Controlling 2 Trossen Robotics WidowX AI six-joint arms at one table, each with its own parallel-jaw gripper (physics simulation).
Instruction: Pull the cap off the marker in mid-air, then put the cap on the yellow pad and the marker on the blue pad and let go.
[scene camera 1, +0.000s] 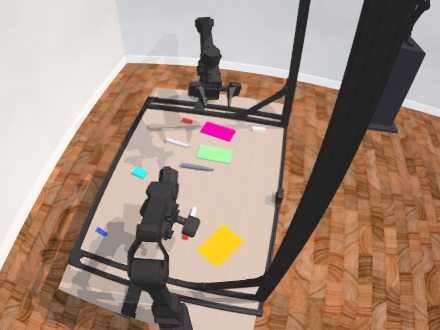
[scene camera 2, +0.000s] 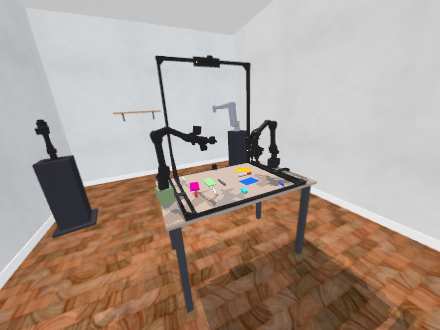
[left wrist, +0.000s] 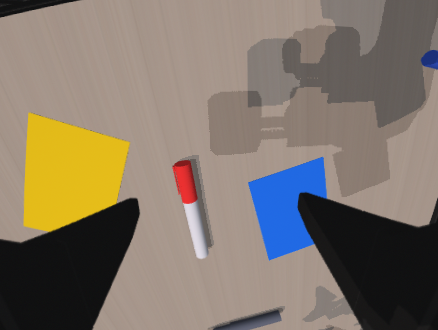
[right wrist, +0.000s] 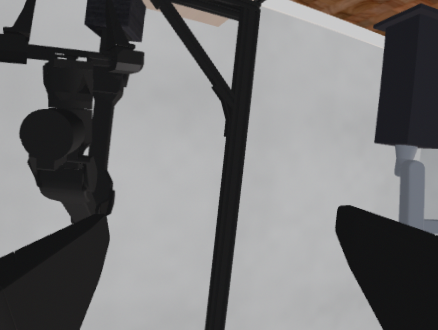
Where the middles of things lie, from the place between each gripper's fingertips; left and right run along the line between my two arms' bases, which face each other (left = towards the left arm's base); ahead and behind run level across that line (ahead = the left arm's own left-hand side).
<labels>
Right now the yellow pad (scene camera 1: 223, 242) is 16 cm behind my left hand and 13 cm below it. From my left hand the other things lie so: blue pad (left wrist: 275, 197): 15 cm to the right, 13 cm below, 9 cm ahead.
Right now my right hand is 350 mm above the blue pad, 220 mm short of it and 210 mm to the right of it. From my right hand the other things lie so: yellow pad (350 mm to the left, 350 mm below, 30 mm behind).
</labels>
